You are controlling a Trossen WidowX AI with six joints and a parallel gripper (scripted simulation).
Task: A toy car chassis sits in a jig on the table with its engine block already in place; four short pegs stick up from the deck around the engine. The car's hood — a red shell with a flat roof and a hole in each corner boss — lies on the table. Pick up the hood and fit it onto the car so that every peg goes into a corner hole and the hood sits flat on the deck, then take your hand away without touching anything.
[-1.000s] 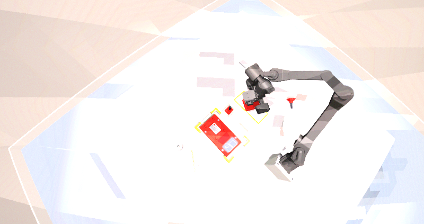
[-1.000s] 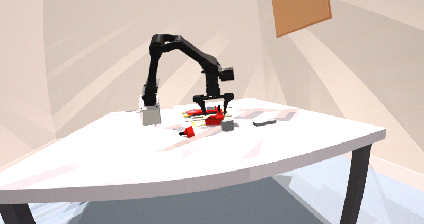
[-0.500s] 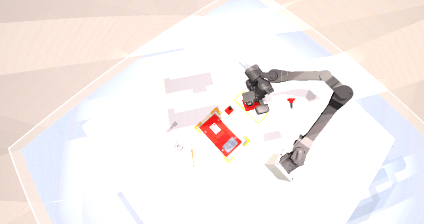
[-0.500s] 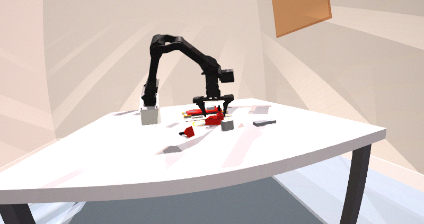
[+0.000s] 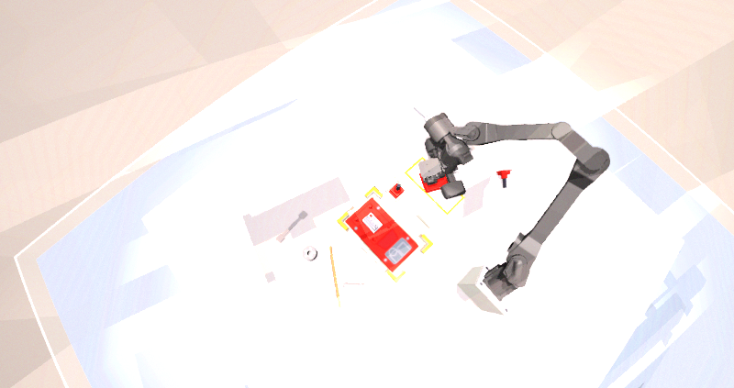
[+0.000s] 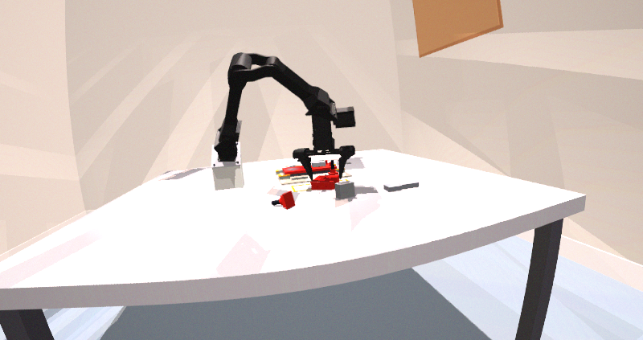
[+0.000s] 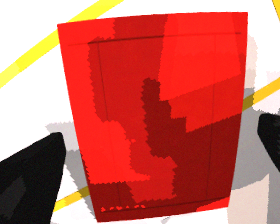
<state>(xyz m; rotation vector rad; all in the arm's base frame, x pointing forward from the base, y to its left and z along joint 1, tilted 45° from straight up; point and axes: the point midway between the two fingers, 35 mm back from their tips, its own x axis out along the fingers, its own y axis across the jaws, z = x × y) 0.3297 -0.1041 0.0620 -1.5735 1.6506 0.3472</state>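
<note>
Now: the red hood right at my gripper tip.
</note>
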